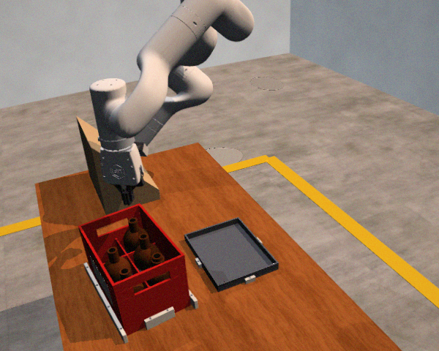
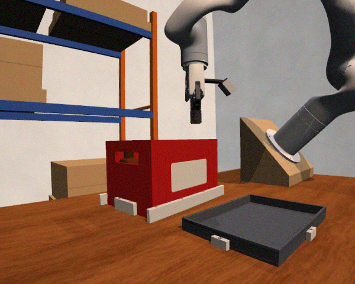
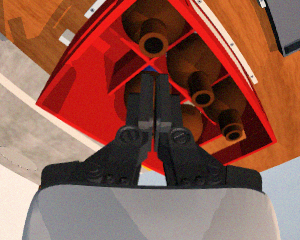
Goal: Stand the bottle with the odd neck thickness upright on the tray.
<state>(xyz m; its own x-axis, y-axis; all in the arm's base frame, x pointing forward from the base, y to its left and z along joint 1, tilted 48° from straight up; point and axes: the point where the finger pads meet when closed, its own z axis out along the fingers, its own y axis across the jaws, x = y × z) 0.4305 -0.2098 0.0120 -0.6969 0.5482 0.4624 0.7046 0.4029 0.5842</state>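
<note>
My gripper is now 18 cm short of the brown bottle, 10 cm to the left of it and 16 cm above it. Round my hand: red crate (9 cm ahead, 5 cm to the right, 16 cm below); then dark grey tray (11 cm ahead, 24 cm to the left, 23 cm below).
</note>
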